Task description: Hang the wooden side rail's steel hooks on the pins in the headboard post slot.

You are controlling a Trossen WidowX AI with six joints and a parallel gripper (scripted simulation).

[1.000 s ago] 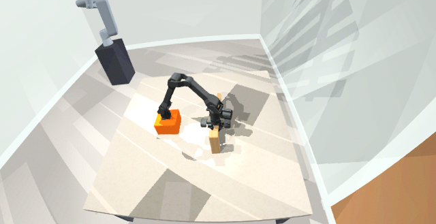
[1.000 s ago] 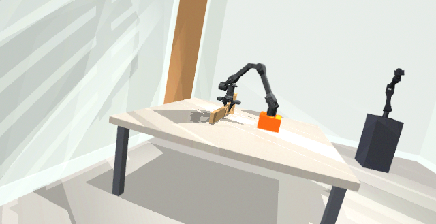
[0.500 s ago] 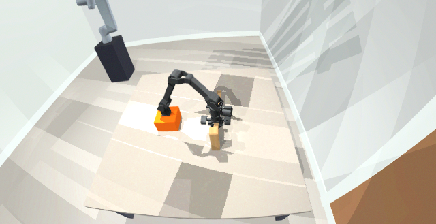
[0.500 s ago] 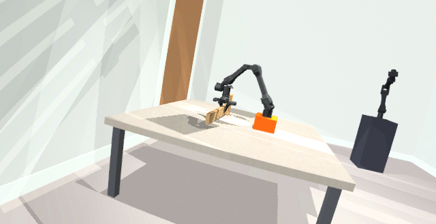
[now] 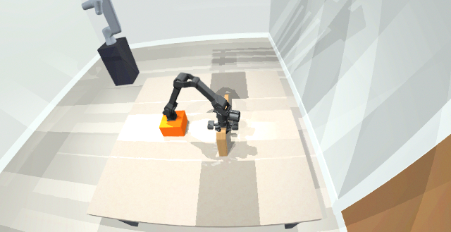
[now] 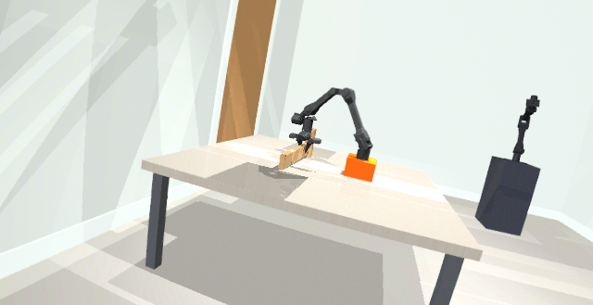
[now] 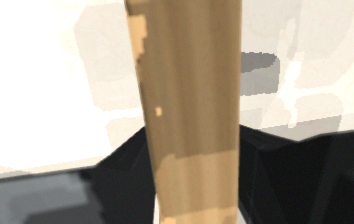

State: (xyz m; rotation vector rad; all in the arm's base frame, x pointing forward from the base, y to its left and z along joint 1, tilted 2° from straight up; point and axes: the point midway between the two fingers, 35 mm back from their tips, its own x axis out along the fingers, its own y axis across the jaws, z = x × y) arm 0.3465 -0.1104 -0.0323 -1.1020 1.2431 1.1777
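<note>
The wooden headboard post is 1 cm behind my gripper tip, 12 cm to the right of it and 4 cm above it.
</note>
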